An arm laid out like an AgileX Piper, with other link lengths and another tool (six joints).
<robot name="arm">
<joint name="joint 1" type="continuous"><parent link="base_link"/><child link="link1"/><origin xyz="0 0 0.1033" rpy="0 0 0"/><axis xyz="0 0 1"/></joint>
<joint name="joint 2" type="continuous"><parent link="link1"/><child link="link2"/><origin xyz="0 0 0" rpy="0 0 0"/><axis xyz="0 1 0"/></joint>
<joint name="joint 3" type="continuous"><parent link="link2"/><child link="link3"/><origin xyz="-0.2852 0 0.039" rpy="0 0 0"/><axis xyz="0 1 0"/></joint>
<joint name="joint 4" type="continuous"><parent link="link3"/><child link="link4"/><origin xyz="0.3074 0 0.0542" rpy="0 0 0"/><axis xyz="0.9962 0 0.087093"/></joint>
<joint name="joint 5" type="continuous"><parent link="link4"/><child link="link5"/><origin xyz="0 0 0" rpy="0 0 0"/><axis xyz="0 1 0"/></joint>
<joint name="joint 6" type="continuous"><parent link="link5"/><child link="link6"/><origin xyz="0.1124 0 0.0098" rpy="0 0 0"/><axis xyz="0.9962 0 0.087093"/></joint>
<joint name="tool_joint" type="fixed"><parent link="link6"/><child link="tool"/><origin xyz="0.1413 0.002 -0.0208" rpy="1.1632 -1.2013 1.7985"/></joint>
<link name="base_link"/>
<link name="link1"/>
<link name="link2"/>
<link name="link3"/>
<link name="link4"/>
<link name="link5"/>
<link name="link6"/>
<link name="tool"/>
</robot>
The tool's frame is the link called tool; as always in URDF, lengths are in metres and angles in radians. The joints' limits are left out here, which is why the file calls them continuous.
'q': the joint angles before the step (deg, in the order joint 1, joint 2, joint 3, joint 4, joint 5, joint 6). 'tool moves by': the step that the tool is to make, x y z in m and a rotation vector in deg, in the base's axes. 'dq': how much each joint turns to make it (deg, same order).
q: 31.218, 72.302, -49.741, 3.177, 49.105, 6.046
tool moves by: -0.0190, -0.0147, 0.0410, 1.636, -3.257, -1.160
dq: 0.018, -9.546, 0.583, -1.162, 5.269, 1.850
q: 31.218, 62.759, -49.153, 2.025, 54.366, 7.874
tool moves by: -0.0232, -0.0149, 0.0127, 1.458, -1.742, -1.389
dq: 0.016, -8.204, 3.515, -0.489, 2.400, 1.739
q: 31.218, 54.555, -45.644, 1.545, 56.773, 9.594
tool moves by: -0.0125, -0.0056, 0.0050, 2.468, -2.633, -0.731
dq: -0.008, -6.362, 3.629, 0.335, -0.818, 0.798
